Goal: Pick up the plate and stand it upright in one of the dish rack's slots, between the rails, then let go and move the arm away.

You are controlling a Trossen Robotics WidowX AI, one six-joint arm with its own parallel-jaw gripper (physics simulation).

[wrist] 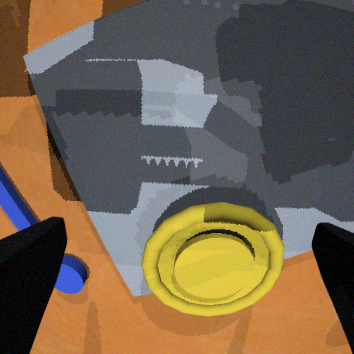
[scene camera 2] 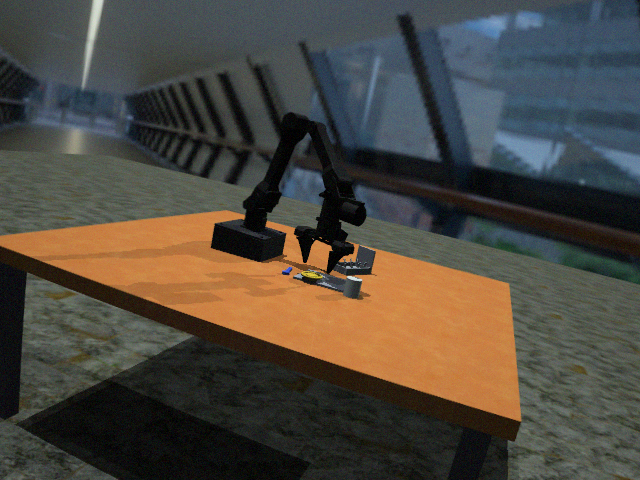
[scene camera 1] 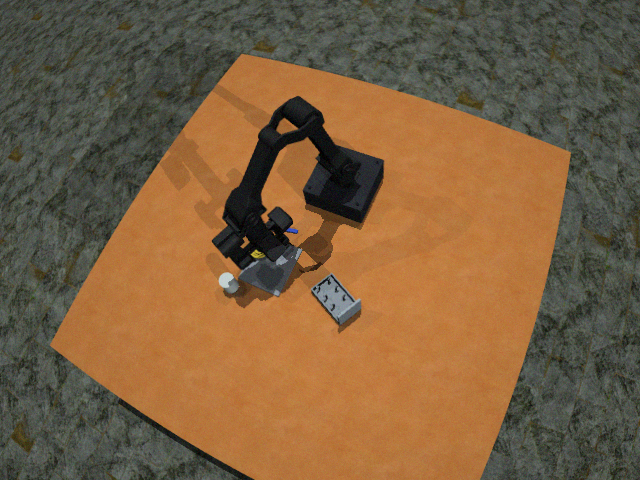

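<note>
The yellow round plate (scene camera 1: 257,253) (scene camera 2: 312,276) (wrist: 215,270) lies flat at one edge of a grey board, and the arm partly hides it in scene camera 1. My gripper (scene camera 1: 266,252) (scene camera 2: 317,267) (wrist: 194,235) is open and empty above the plate and board. In the wrist view its fingers stand apart on either side of the plate. The grey dish rack (scene camera 1: 350,312) (scene camera 2: 366,256) stands apart from the board, with small dark rails or pegs and a raised panel at one end. The rack does not show in the wrist view.
The grey board (scene camera 1: 271,279) (scene camera 2: 333,281) (wrist: 100,165) lies under the gripper. A white-grey cylinder (scene camera 1: 227,283) (scene camera 2: 353,287) stands by the board's corner. A blue bar (scene camera 1: 292,230) (scene camera 2: 286,270) (wrist: 72,277) lies near the plate, on the side toward the arm's base (scene camera 1: 343,191) (scene camera 2: 248,240).
</note>
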